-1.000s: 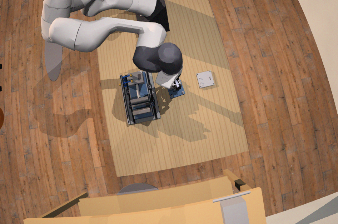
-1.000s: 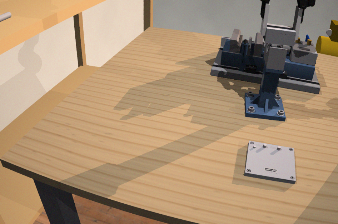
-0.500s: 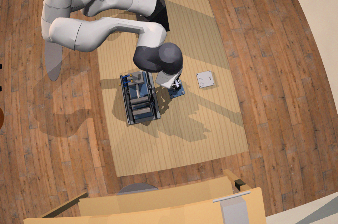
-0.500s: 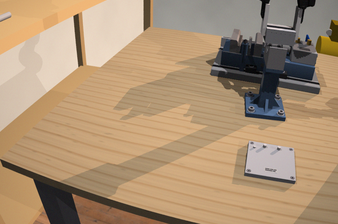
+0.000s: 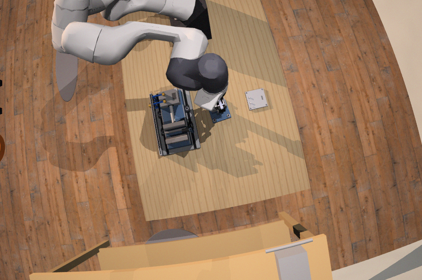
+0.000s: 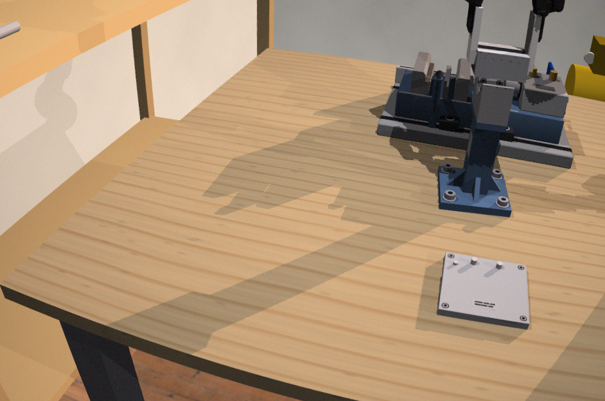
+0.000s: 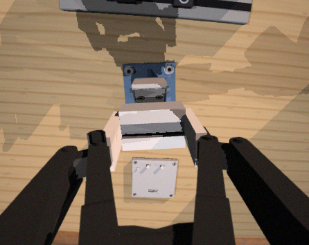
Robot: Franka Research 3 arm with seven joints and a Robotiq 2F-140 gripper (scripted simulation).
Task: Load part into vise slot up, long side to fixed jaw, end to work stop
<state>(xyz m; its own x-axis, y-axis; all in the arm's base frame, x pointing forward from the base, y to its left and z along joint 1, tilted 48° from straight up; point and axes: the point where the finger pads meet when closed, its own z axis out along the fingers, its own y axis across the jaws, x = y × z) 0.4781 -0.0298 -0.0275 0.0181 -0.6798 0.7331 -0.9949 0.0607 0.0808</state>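
The work stop is 6 cm ahead of my hand, 17 cm to the right of it and 12 cm below it. Round my hand: v-block post: 15 cm below; work stop post: 6 cm ahead, 15 cm to the right, 15 cm below; part: 2 cm below.
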